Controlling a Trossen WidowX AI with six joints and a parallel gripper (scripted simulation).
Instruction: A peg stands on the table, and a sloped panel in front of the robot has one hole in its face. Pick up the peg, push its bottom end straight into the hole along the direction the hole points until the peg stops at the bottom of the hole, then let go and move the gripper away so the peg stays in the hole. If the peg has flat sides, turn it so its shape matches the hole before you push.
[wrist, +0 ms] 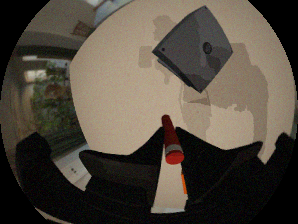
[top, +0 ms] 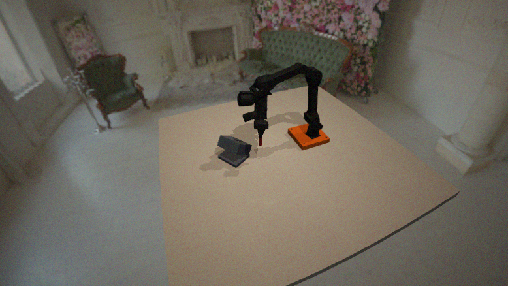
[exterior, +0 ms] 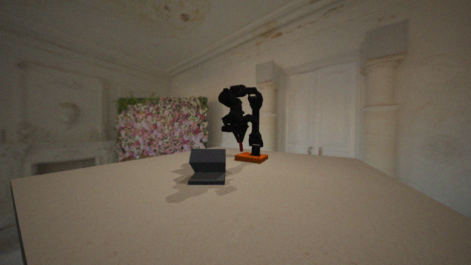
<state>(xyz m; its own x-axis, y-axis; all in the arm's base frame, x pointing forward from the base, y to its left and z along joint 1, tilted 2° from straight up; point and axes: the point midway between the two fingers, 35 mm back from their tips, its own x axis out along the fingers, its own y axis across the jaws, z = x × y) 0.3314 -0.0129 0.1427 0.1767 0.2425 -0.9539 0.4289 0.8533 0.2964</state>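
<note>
Now: gripper tip 100 mm short of the dark grey sloped panel, 100 mm to the left of it and 70 mm above it. The rest, counted from my gripper tip: flat panel foot (110 mm ahead, 90 mm to the right, 140 mm below); thin red peg (20 mm above).
</note>
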